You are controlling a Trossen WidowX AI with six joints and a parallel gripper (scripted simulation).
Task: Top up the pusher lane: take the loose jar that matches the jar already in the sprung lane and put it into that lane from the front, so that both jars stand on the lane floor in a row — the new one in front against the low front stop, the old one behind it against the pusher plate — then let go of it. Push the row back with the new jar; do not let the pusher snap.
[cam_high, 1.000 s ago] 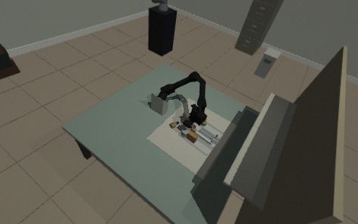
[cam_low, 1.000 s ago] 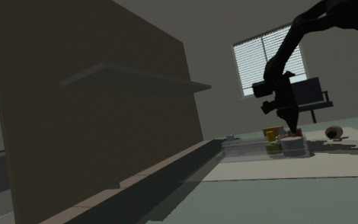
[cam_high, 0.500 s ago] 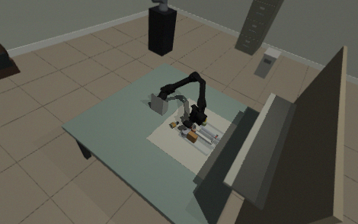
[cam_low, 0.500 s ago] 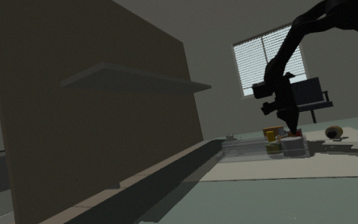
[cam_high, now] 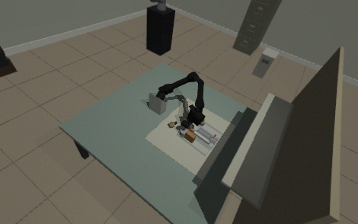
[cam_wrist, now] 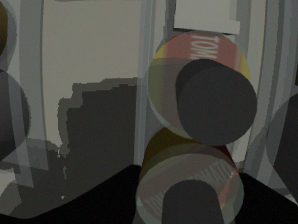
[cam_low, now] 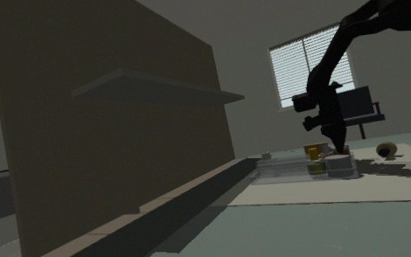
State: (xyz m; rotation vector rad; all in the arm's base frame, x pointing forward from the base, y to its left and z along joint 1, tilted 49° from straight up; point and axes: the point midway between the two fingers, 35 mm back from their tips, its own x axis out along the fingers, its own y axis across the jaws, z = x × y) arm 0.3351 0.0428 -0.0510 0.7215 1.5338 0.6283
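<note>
My gripper tip is now 5 cm short of the cream mat, 1 cm to the right of it and 4 cm above it. Round my gripper tip: brown box (7 cm ahead, 8 cm to the right); then grey lane rack (14 cm ahead, 1 cm to the left, 2 cm below).
</note>
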